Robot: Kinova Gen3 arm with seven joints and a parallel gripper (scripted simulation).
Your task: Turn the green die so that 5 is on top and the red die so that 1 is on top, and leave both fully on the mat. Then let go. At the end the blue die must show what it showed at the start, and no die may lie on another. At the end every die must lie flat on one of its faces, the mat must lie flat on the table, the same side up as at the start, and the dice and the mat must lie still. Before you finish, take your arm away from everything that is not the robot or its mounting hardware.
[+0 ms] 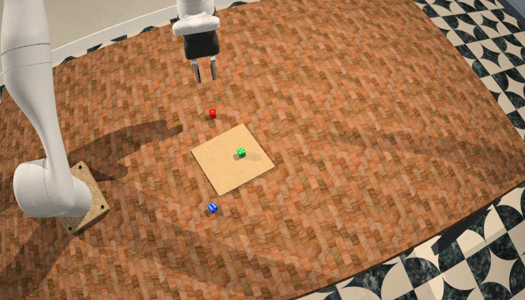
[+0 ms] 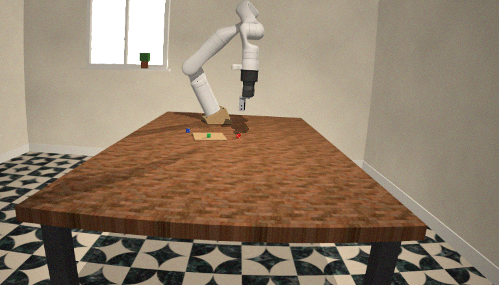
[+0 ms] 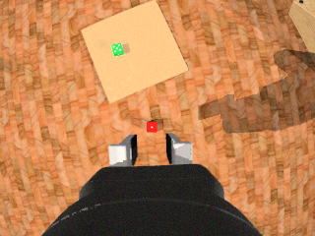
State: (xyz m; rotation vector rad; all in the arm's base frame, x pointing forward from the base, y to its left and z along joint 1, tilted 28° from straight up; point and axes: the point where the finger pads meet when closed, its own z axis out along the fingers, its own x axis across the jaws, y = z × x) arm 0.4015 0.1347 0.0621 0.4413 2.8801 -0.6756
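The red die is 1 cm to the right of my hand and 14 cm below it. From my hand the other things lie so: tan mat (2 cm behind, 14 cm to the right, 14 cm below); then green die (1 cm ahead, 14 cm to the right, 13 cm below); then blue die (11 cm behind, 23 cm to the right, 14 cm below).
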